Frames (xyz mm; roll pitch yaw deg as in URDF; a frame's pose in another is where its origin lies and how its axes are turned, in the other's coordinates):
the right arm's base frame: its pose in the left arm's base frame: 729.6 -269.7 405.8 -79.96 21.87 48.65
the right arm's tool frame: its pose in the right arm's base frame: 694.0 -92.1 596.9 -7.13 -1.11 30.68
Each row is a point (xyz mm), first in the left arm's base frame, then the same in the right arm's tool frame.
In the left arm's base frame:
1: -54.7 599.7 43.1
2: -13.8 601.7 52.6
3: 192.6 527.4 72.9
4: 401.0 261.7 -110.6
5: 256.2 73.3 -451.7
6: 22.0 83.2 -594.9
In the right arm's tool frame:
1: -69.2 650.1 585.1
2: -62.4 621.0 555.6
3: -51.0 539.4 351.3
4: 19.1 691.8 5.5
5: 139.4 1087.8 -34.1
6: 181.1 1296.7 139.2

